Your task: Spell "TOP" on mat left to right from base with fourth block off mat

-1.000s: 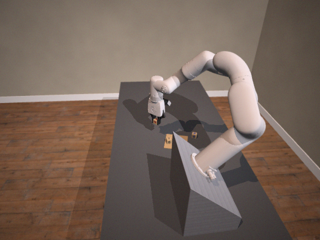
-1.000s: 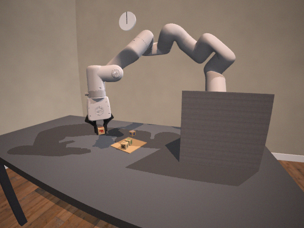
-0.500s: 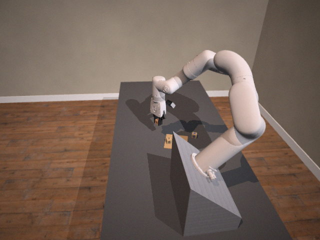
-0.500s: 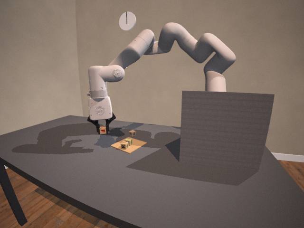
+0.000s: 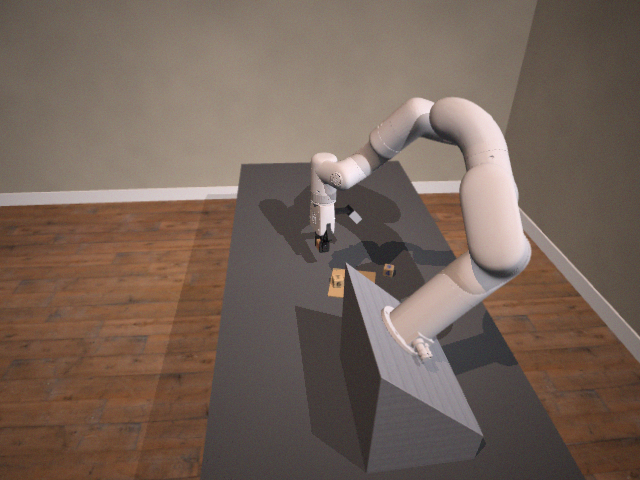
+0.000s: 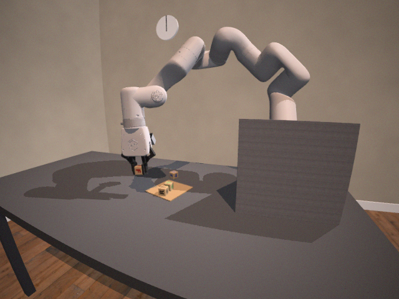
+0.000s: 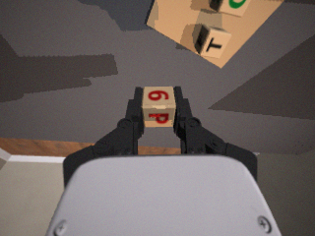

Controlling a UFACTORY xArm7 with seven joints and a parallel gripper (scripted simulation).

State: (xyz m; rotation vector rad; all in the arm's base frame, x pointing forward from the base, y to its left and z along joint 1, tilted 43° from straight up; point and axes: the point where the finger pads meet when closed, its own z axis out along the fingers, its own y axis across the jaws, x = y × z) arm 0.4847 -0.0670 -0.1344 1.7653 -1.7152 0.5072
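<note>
Right now the tan mat is 12 cm below my hand, 8 cm to the right of it and 8 cm behind it. Also, from my hand: blue-lettered block (21 cm to the right, 10 cm below, 5 cm behind).
</note>
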